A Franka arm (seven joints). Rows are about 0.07 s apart.
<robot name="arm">
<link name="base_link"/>
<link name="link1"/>
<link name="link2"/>
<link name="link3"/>
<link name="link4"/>
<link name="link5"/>
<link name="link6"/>
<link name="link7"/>
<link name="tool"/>
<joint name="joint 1" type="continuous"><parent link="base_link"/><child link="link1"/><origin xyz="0.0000 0.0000 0.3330"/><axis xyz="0 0 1"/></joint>
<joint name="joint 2" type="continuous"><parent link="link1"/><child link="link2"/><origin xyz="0.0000 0.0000 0.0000"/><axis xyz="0 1 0"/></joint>
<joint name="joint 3" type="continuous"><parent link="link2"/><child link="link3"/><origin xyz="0.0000 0.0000 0.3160"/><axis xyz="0 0 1"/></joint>
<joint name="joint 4" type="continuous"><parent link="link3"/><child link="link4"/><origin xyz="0.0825 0.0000 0.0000"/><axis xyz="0 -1 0"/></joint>
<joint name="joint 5" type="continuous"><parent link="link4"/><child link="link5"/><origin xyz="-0.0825 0.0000 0.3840"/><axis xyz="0 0 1"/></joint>
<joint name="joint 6" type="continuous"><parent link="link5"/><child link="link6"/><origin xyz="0.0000 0.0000 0.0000"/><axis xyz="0 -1 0"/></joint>
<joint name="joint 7" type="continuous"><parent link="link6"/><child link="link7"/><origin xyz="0.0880 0.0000 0.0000"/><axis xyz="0 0 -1"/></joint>
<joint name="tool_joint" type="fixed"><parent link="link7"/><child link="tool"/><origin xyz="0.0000 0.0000 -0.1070" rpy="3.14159 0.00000 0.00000"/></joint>
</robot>
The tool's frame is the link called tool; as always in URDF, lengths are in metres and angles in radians. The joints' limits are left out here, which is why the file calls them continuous.
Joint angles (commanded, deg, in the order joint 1, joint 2, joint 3, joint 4, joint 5, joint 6, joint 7), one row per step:
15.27, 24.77, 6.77, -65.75, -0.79, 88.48, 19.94
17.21, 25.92, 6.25, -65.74, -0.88, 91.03, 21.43
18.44, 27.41, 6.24, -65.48, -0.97, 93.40, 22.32
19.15, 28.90, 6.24, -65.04, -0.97, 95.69, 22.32
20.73, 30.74, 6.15, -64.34, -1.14, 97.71, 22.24
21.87, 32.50, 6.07, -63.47, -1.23, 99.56, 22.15
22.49, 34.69, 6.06, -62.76, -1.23, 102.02, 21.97
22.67, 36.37, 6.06, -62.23, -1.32, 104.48, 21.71
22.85, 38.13, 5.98, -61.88, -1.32, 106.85, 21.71
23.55, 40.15, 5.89, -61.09, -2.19, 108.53, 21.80
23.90, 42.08, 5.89, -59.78, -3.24, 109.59, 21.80
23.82, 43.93, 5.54, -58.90, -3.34, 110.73, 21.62
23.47, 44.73, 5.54, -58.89, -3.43, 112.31, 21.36
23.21, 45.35, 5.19, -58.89, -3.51, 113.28, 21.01
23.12, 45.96, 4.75, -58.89, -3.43, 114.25, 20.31
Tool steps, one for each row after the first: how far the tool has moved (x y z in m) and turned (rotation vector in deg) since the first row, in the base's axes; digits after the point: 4 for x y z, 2 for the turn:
0.0023, 0.0199, -0.0099, 0.30, -1.33, -0.10
0.0062, 0.0366, -0.0220, 0.79, -2.33, 0.14
0.0118, 0.0478, -0.0329, 1.45, -3.40, 0.74
0.0137, 0.0680, -0.0465, 1.83, -4.20, 2.23
0.0167, 0.0834, -0.0583, 2.31, -5.04, 3.28
0.0235, 0.0946, -0.0760, 2.93, -5.85, 3.93
0.0309, 0.1000, -0.0889, 3.55, -7.02, 4.24
0.0378, 0.1047, -0.1047, 4.06, -7.84, 4.23
0.0418, 0.1141, -0.1217, 3.64, -8.55, 4.88
0.0469, 0.1194, -0.1342, 3.09, -9.32, 5.39
0.0545, 0.1178, -0.1497, 2.95, -9.56, 5.20
0.0598, 0.1150, -0.1575, 3.23, -10.31, 5.10
0.0648, 0.1100, -0.1644, 3.07, -10.75, 4.98
0.0690, 0.1065, -0.1711, 2.96, -11.18, 5.27

